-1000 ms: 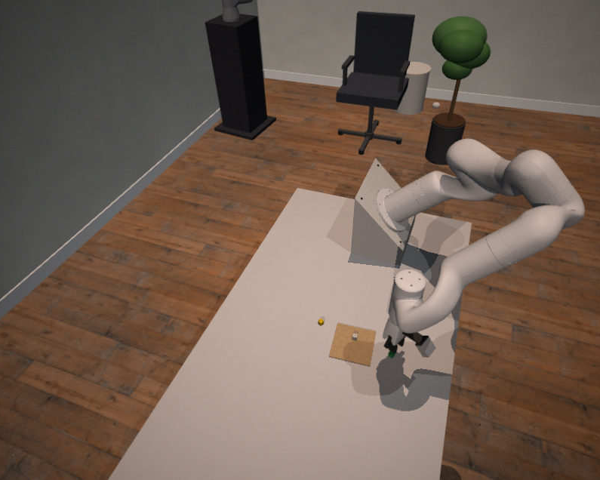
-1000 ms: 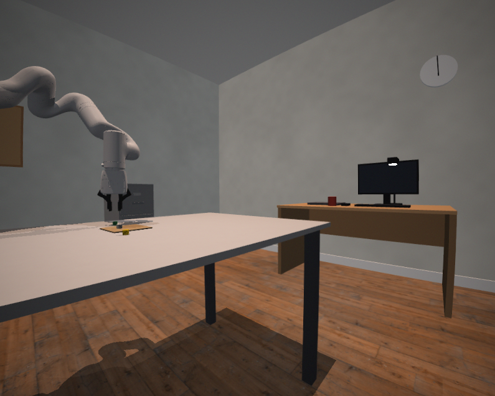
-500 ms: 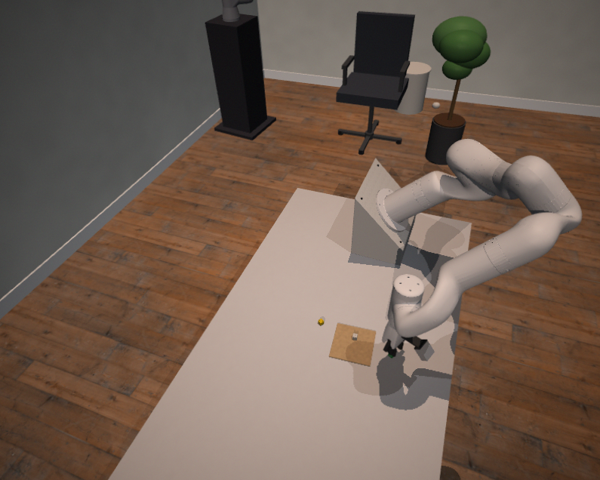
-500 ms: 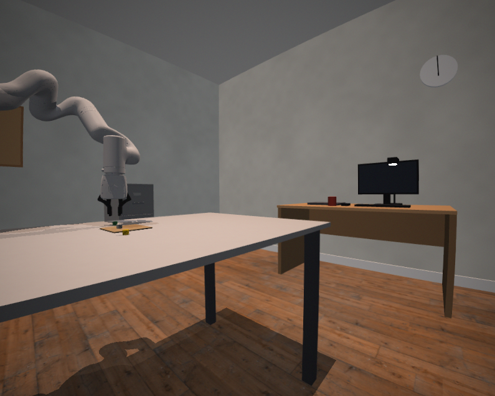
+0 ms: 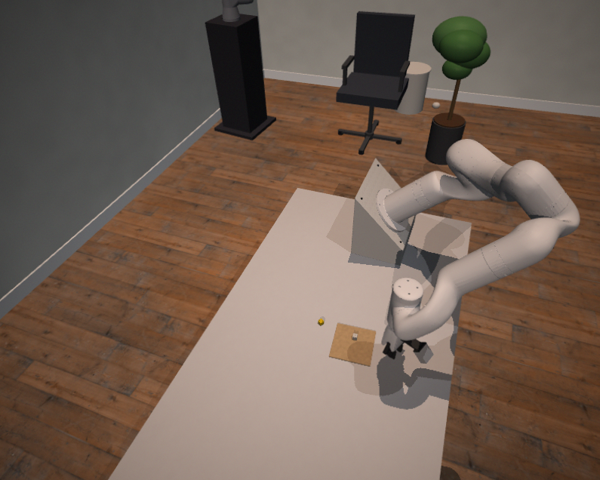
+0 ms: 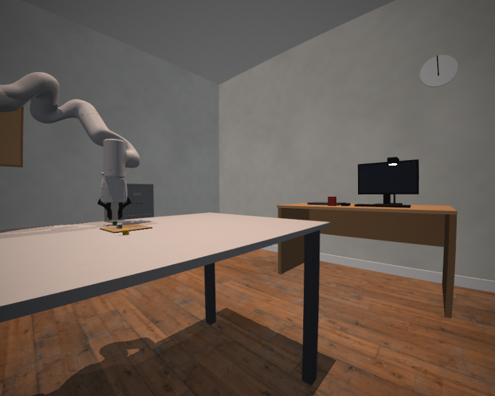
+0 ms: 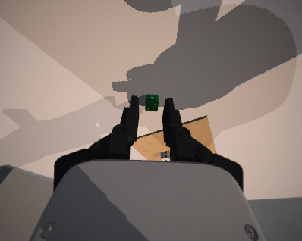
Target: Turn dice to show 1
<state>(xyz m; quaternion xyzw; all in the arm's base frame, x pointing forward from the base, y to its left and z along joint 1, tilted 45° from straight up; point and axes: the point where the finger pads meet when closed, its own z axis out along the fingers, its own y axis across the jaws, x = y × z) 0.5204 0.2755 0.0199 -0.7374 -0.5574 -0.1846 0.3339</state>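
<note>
My gripper is now 10 mm to the left of the green die and 40 mm above it. Also, from my hand: mat: 20 mm ahead, 140 mm to the right, 40 mm below; then white die: 10 mm behind, 140 mm to the right, 30 mm below; then yellow die: 10 mm behind, 280 mm to the right, 40 mm below.
</note>
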